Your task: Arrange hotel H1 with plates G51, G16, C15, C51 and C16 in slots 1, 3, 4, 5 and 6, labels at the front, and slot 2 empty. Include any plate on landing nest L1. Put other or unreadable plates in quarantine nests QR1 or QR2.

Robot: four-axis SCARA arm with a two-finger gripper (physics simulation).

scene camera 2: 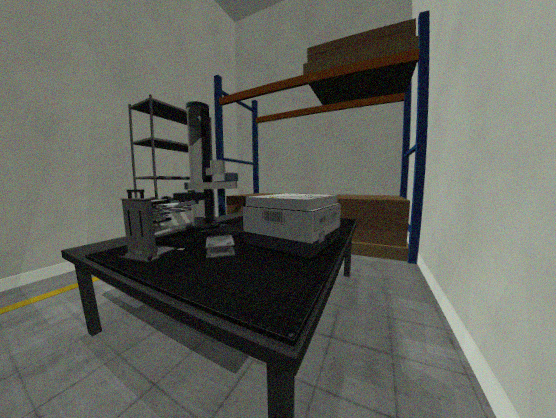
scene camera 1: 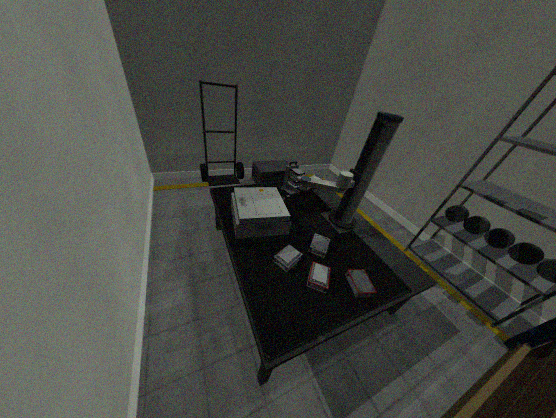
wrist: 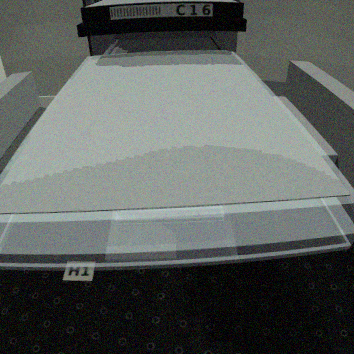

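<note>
My gripper is shut on a clear, flat plate, which fills the middle of the wrist view, looks level and lies between the side walls of hotel H1. No label on this plate can be read, and the fingertips cannot be made out in the wrist view. A black plate labelled C16 sits beyond and above it, label facing the camera. The H1 tag lies below the held plate's near edge. Other plates show in the hotel; their slots and labels cannot be told.
A large white instrument stands near the hotel. Two pale nests or plates and two red-edged ones lie on the table; their labels are unreadable. The arm's column rises beside them.
</note>
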